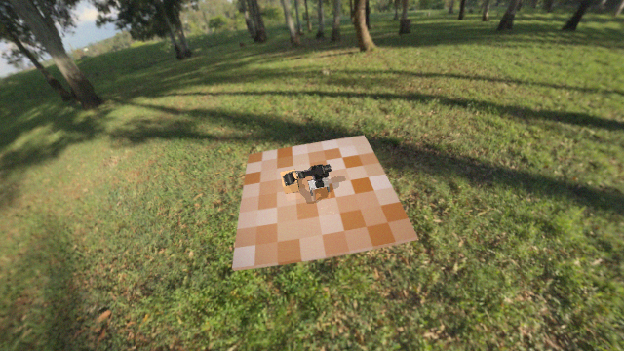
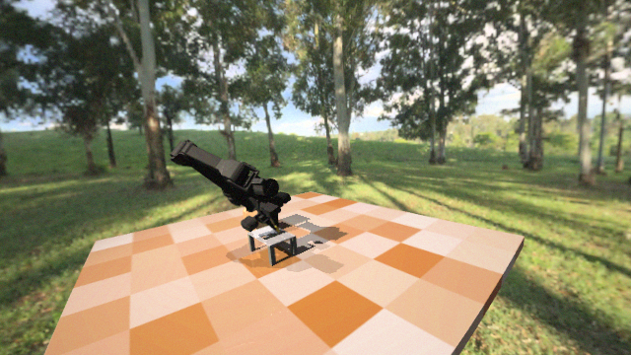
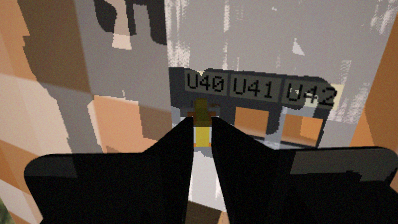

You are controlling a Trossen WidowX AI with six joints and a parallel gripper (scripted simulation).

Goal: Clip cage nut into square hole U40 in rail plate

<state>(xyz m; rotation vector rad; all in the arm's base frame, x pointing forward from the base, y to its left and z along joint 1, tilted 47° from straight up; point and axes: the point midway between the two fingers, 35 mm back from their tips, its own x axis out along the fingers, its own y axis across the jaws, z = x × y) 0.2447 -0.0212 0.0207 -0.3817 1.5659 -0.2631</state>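
Now: the cage nut 1 cm below my gripper tip.
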